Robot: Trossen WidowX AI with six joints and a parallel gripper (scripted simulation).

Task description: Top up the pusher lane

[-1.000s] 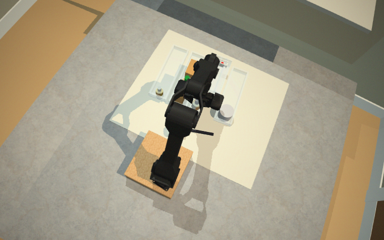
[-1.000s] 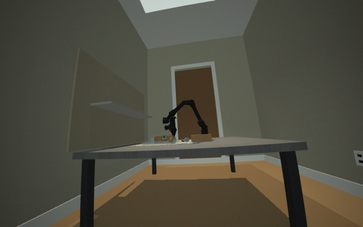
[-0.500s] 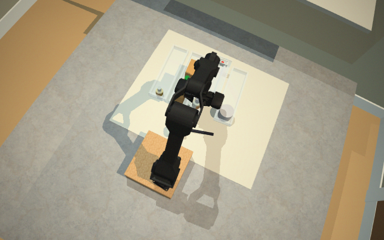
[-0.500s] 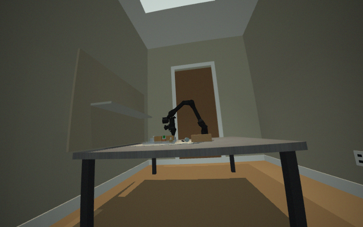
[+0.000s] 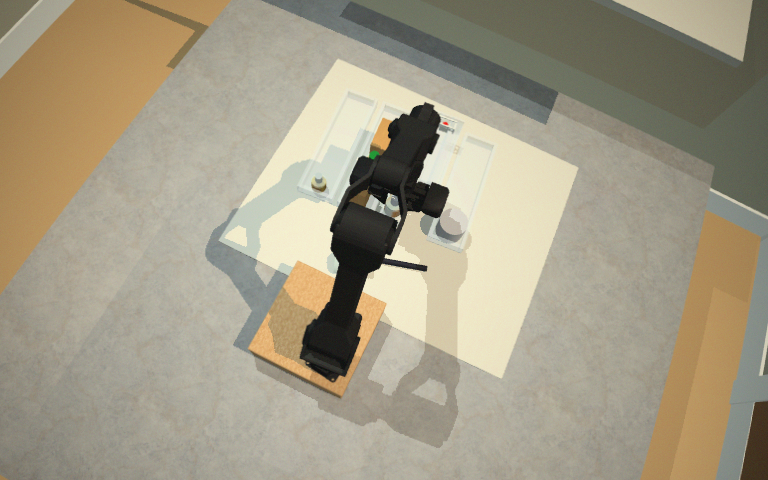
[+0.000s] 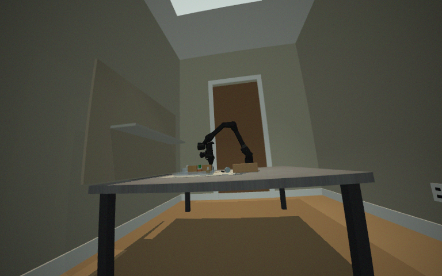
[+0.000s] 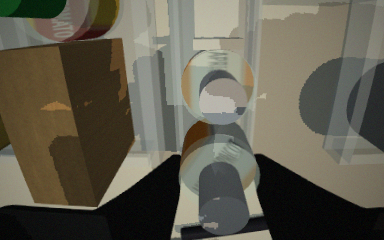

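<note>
My gripper tip is 90 mm past the dark rod, 60 mm to the left of it and 50 mm above it. Also, from my gripper tip: wide grey cylinder: 120 mm to the right, 40 mm ahead, 30 mm below; then small jar: 170 mm to the left, 30 mm behind, 20 mm below.
</note>
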